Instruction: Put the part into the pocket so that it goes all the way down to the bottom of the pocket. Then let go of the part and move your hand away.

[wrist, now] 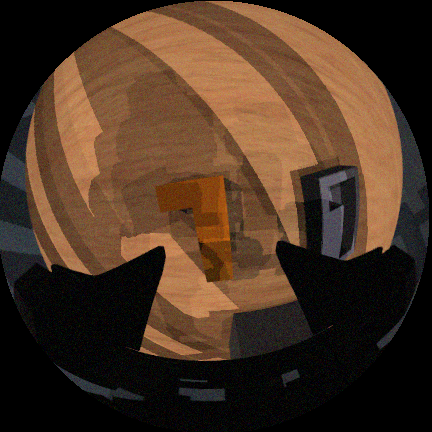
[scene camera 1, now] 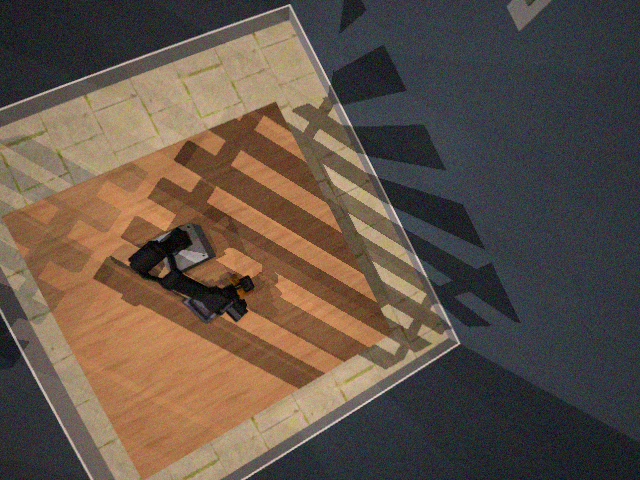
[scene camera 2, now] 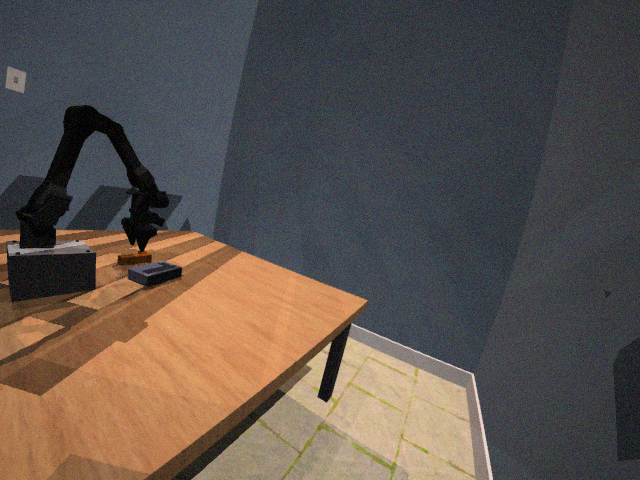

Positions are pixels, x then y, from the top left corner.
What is my gripper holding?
Nothing.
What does the orange L-shaped part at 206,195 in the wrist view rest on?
The table.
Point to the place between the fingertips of my gripper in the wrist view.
221,249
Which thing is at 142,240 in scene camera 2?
My gripper.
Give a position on a dark grey pocket block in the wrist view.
331,196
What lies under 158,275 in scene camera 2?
A dark grey pocket block.
